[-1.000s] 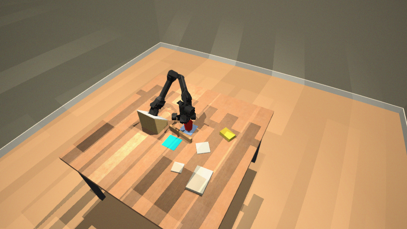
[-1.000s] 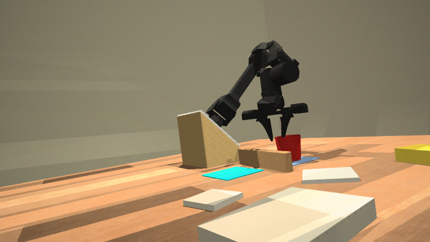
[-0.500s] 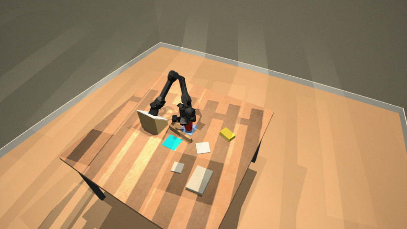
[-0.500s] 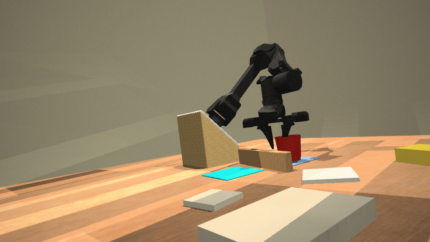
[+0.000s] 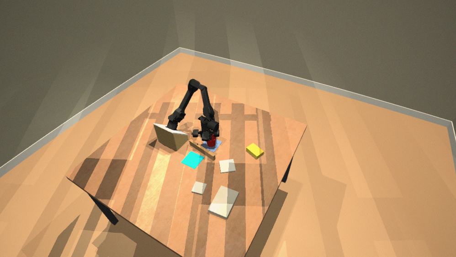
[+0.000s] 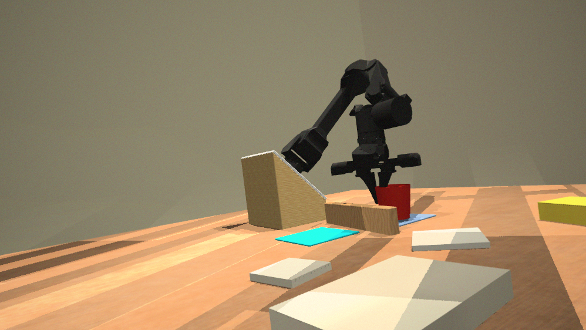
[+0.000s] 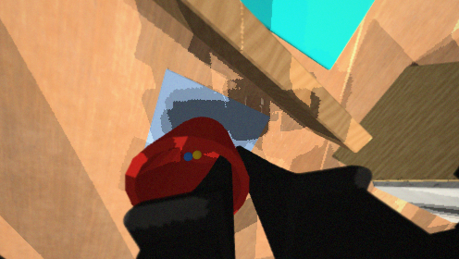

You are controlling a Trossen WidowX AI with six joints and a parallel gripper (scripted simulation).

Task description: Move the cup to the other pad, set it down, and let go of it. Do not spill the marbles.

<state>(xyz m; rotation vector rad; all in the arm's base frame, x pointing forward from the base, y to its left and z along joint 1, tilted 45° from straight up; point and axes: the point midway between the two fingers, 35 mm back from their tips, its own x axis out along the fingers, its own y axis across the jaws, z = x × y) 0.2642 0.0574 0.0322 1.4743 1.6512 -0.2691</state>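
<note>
Right now my gripper tip is 2 cm short of the pale blue pad, 2 cm to the right of it and 5 cm above it. Round my gripper tip: low wooden bar: 8 cm to the right, 2 cm below; red cup: 3 cm ahead, 1 cm to the left.
</note>
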